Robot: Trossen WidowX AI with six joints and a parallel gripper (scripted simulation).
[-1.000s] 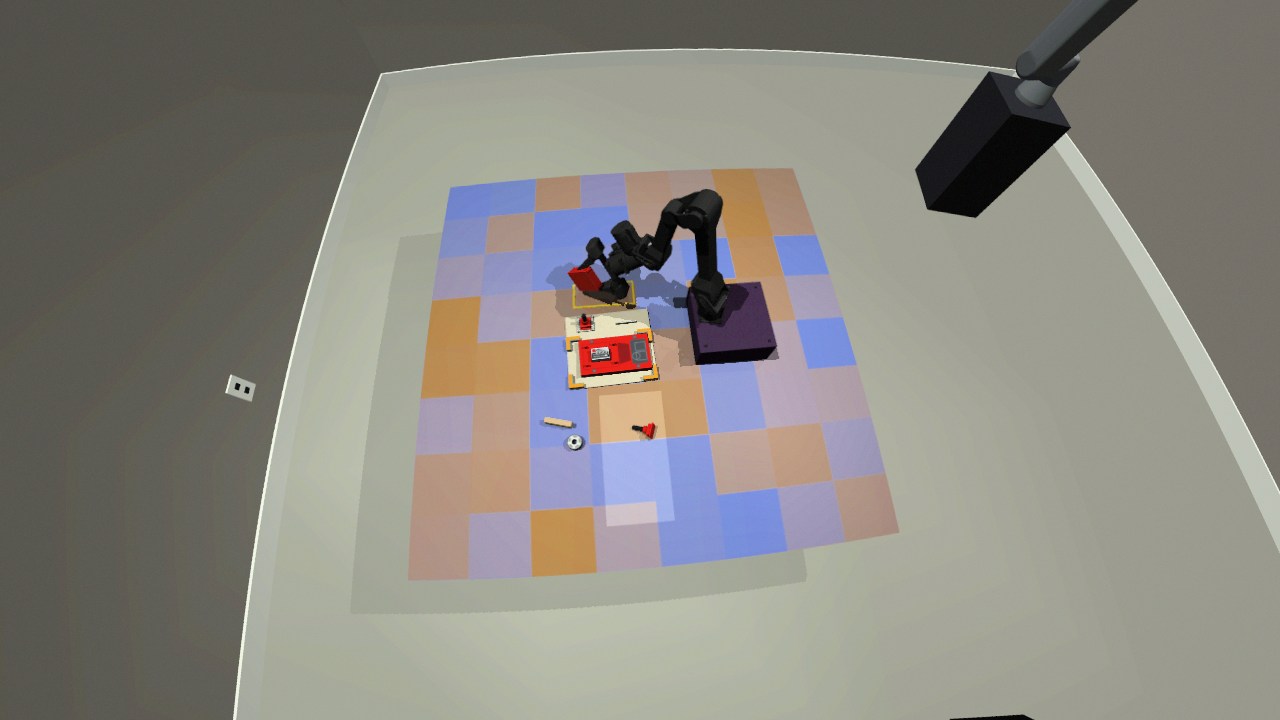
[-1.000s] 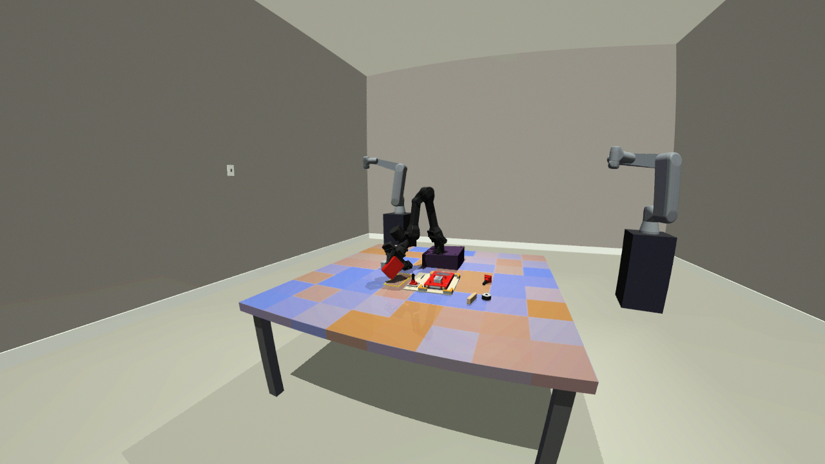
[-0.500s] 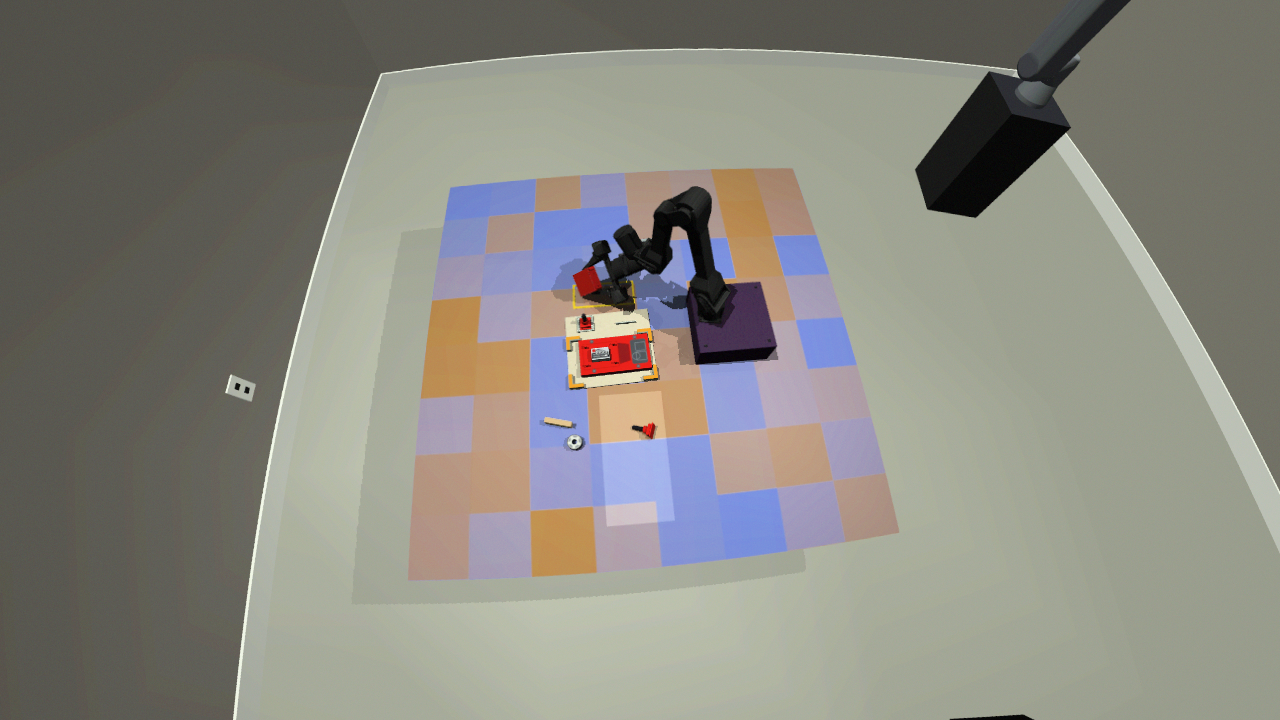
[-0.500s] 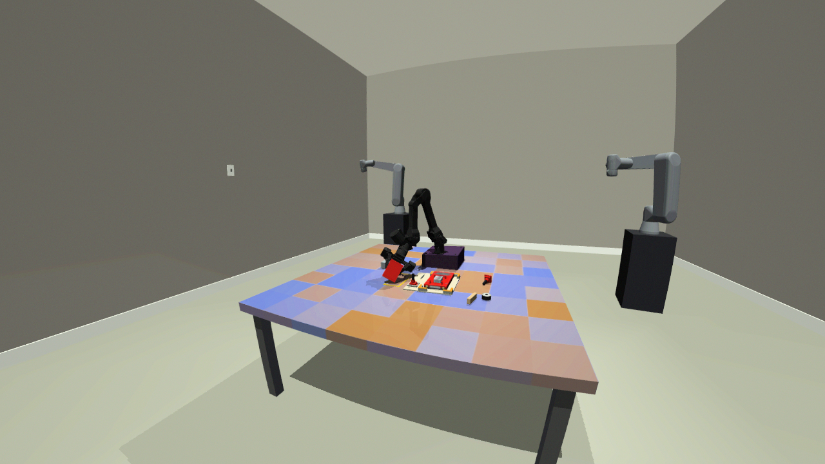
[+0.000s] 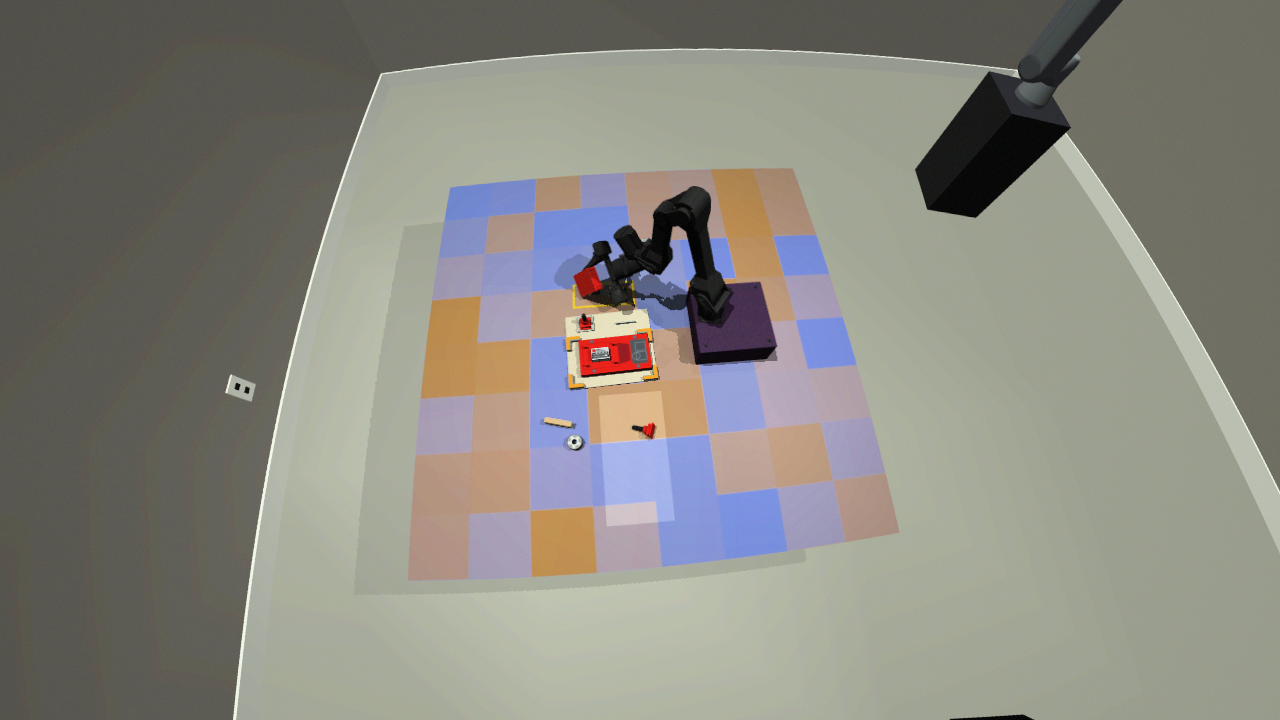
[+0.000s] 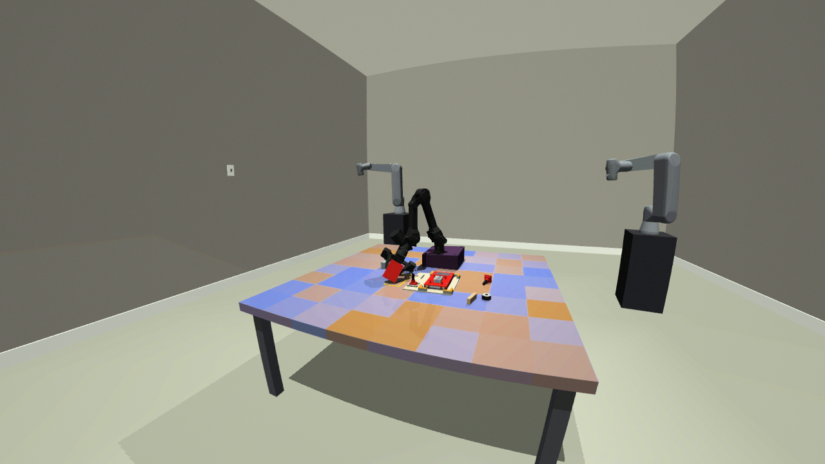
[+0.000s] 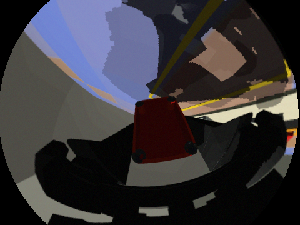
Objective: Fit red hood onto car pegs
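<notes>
Right now the red hood is 10 mm above my gripper tip. Also, from my gripper tip: wooden block (20 mm ahead, 420 mm to the left, 40 mm below); grey engine block (70 mm behind, 220 mm to the left, 30 mm below); cream jig (80 mm behind, 200 mm to the left, 40 mm below).
</notes>
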